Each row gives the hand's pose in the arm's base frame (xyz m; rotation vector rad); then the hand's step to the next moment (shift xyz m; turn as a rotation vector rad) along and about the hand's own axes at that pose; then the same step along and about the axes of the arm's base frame.
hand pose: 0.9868 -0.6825 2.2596 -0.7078 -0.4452 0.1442
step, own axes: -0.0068 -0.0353 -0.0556 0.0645 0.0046 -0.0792
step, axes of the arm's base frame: 0.0177 -0.0616 -0.0165 0.0929 -0.0259 -0.0339
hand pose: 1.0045 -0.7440 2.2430 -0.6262 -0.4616 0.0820
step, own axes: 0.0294 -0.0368 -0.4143 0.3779 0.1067 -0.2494
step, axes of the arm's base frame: 0.2064 -0.2499 -0.2623 0.4550 0.0301 -0.0919
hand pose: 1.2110 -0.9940 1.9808 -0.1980 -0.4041 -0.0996
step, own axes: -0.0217 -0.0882 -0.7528 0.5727 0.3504 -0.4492
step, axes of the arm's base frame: 0.2545 -0.2436 -0.6715 0.7422 0.2147 -0.2357
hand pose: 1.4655 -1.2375 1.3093 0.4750 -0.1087 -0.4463
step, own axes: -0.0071 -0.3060 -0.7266 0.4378 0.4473 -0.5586
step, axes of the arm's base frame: 0.0220 0.0634 -0.7856 0.6810 0.3967 -0.2874
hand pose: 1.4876 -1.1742 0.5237 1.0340 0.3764 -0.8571
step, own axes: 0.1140 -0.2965 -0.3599 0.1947 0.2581 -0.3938
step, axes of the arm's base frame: -0.1171 0.1920 -0.4241 0.3645 0.3163 -0.1634
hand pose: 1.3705 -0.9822 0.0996 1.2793 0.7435 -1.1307
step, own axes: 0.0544 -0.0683 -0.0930 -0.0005 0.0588 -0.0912
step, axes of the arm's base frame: -0.0320 0.0834 -0.0911 0.0689 0.0838 0.0037
